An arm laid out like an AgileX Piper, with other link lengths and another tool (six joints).
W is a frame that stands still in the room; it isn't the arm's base.
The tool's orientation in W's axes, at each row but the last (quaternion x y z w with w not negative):
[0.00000 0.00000 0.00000 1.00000]
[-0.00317 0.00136 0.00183 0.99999]
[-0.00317 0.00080 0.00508 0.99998]
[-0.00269 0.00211 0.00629 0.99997]
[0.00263 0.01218 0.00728 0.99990]
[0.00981 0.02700 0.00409 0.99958]
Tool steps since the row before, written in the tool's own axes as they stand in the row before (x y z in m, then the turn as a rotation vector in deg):
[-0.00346 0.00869 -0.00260 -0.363 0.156 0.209]
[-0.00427 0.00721 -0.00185 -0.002 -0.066 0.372]
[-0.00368 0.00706 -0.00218 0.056 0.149 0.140]
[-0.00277 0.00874 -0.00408 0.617 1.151 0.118]
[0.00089 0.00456 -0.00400 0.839 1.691 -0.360]
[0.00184 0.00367 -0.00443 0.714 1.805 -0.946]
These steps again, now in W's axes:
[-0.00346 0.00869 -0.00260 -0.363 0.156 0.209]
[-0.00430 0.00718 -0.00188 -0.001 -0.064 0.372]
[-0.00375 0.00701 -0.00222 0.055 0.150 0.139]
[-0.00290 0.00868 -0.00411 0.603 1.159 0.109]
[0.00073 0.00459 -0.00400 0.805 1.705 -0.371]
[0.00157 0.00377 -0.00445 0.648 1.829 -0.947]

